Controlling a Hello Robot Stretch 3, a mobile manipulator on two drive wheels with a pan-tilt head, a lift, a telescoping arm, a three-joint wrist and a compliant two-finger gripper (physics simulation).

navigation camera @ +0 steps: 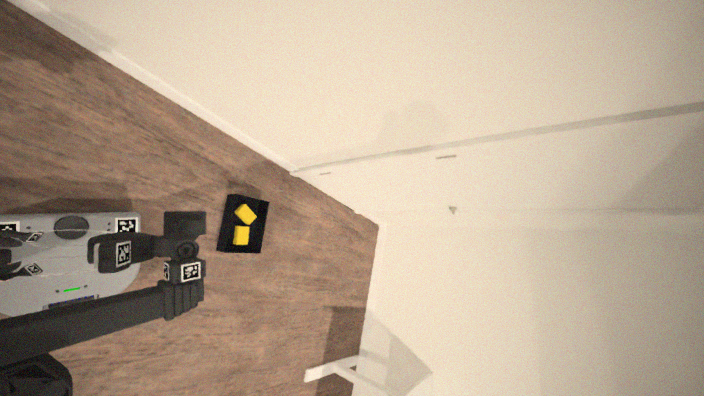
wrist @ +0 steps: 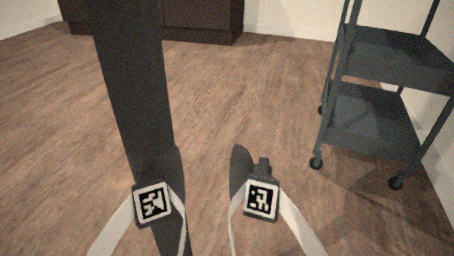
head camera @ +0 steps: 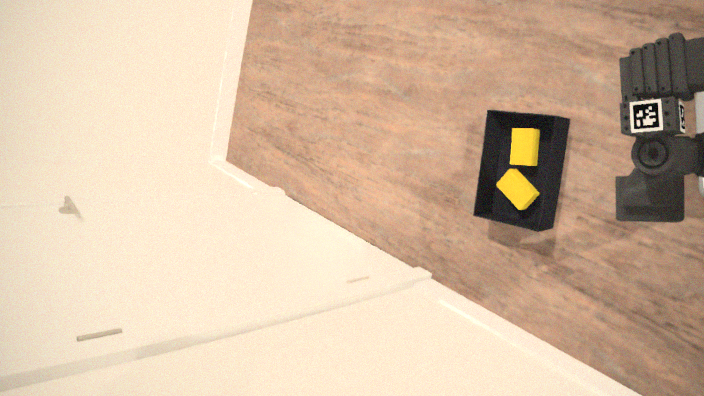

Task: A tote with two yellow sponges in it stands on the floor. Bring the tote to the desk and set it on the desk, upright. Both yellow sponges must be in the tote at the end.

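Places are measured from the robot's base along level axes (x ahead, y left, z up), in millimetres.
Pixels of known places: gripper, fingertip midpoint: (wrist: 207,164); robot's base, link origin: (navigation camera: 72,226).
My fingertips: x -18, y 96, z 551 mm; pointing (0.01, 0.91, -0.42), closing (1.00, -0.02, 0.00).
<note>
Ahead of a thing's pixels: the offset from my fingertips to its middle. "spot": to the spot under its first point.
The black tote @(dx -18, dy -720, dz -501 mm) (head camera: 560,170) (navigation camera: 260,227) stands upright on the floor. One yellow sponge @(dx -79, dy -716, dz -526 mm) (head camera: 524,146) (navigation camera: 241,235) lies inside it, and the other yellow sponge @(dx +38, dy -743, dz -526 mm) (head camera: 518,190) (navigation camera: 245,214) lies turned at an angle beside the first. My gripper (wrist: 207,164) is open, with no object between its fingers. In the navigation view it points left over my base, away from the tote, which is a short way beyond the wrist joint. The tote does not show in the wrist view. I cannot make out the desk for certain in any view.
A white wall with a baseboard (head camera: 232,85) runs beyond the tote. A white leg-like piece (navigation camera: 330,371) stands at the bottom of the navigation view. A dark grey wheeled cart @(spot: dx +556, dy +429, dz -370 mm) (wrist: 372,142) is at the right and a dark brown cabinet (wrist: 200,15) at the back of the wrist view.
</note>
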